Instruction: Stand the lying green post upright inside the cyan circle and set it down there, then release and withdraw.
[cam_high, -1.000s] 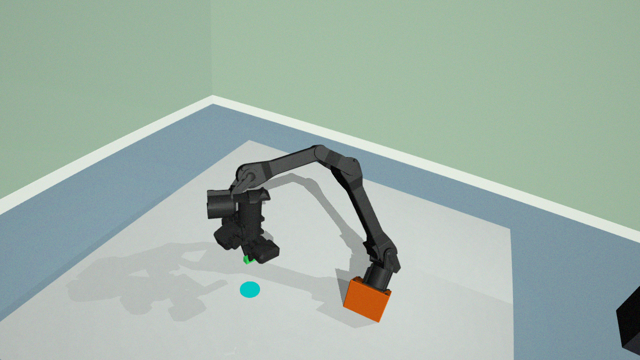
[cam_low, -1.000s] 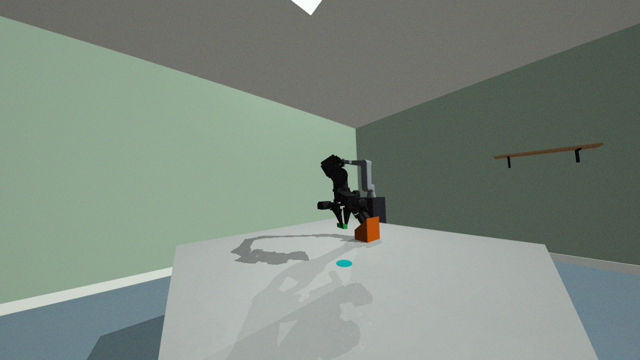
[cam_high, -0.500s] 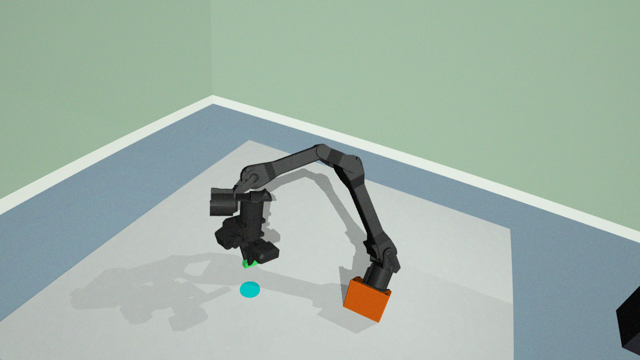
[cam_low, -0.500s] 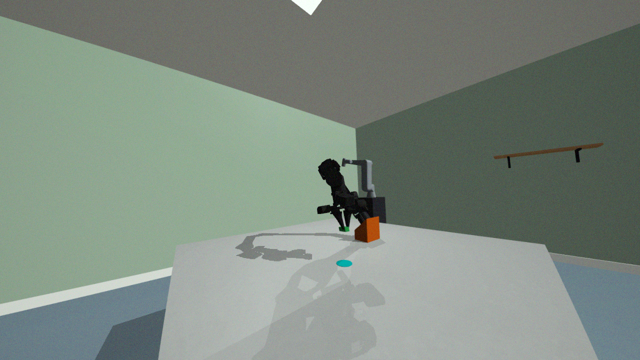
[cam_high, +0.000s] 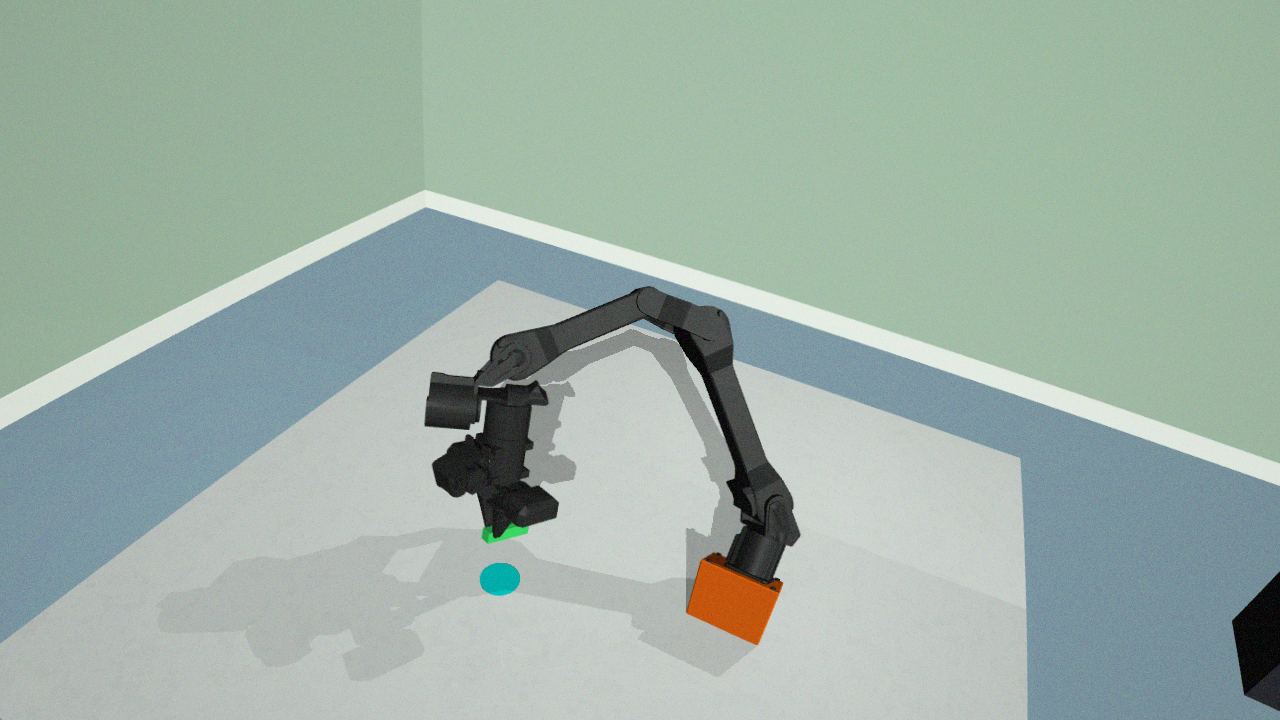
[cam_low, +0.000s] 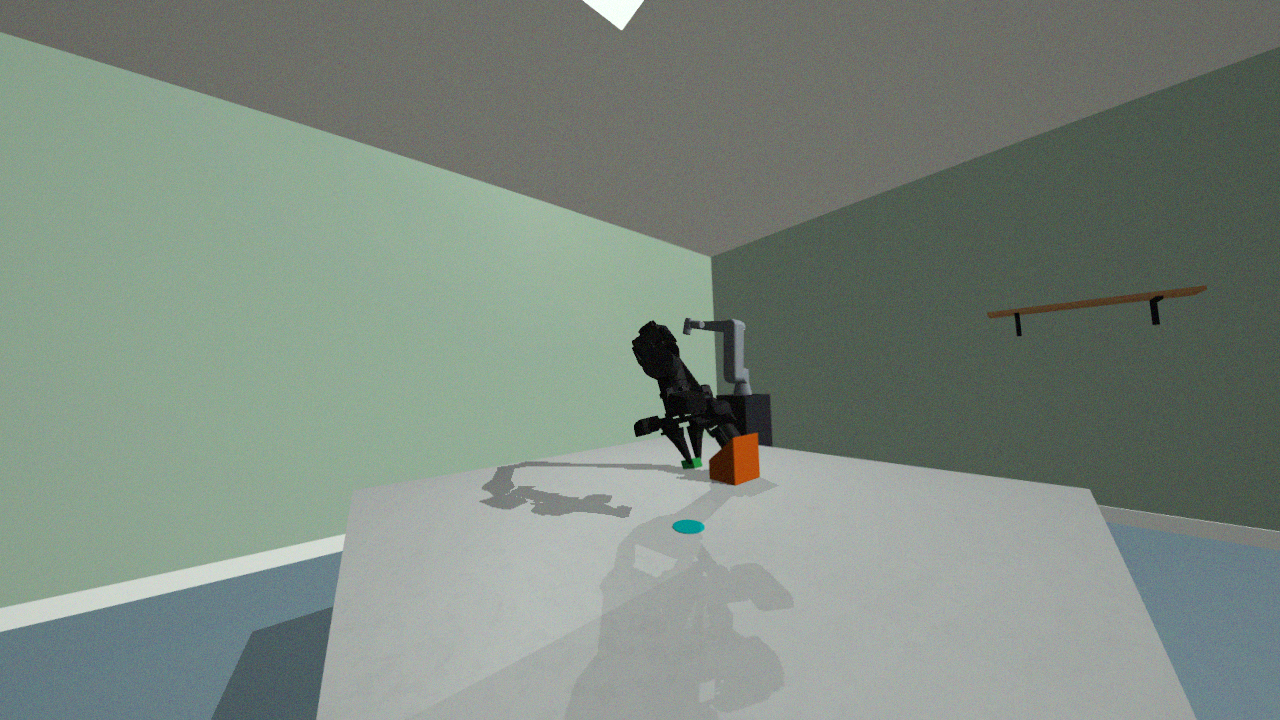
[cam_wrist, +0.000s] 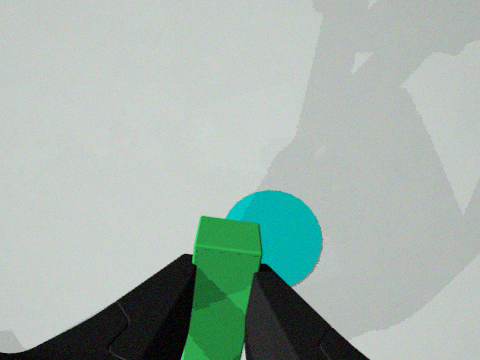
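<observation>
The cyan circle lies 10 mm ahead of my gripper tip, 20 mm to the right of it and 120 mm below it. The rest, counted from my gripper tip: green post (10 mm behind, 20 mm to the right, 10 mm below).
</observation>
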